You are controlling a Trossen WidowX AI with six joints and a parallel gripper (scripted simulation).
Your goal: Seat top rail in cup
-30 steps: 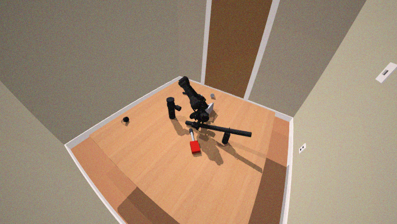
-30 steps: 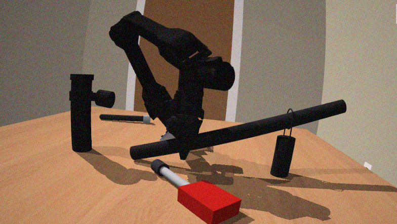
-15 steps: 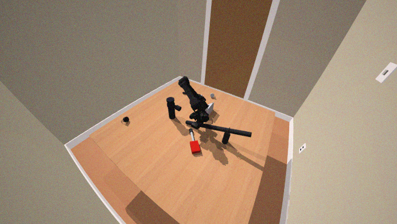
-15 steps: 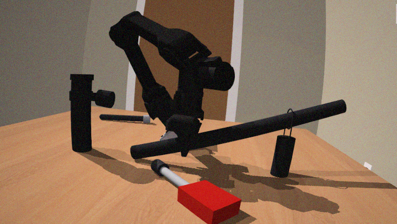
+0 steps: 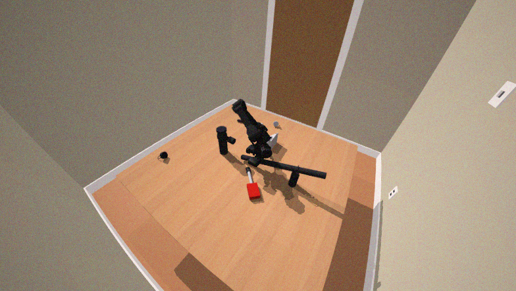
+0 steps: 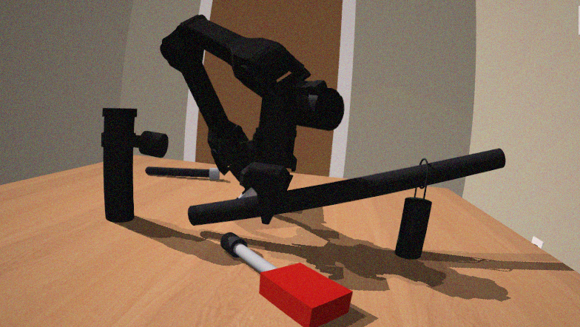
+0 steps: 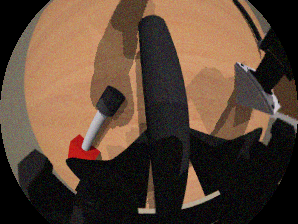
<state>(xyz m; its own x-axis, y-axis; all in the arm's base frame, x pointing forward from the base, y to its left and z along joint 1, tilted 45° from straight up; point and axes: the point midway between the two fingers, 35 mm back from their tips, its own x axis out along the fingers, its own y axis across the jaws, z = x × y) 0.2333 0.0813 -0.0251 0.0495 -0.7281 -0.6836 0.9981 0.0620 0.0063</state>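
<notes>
My gripper tip is 120 mm short of the red-headed mallet, 20 mm to the right of it and 20 mm above it. Also, from my gripper tip: short black line post 240 mm to the left, 70 mm above, 10 mm behind.
</notes>
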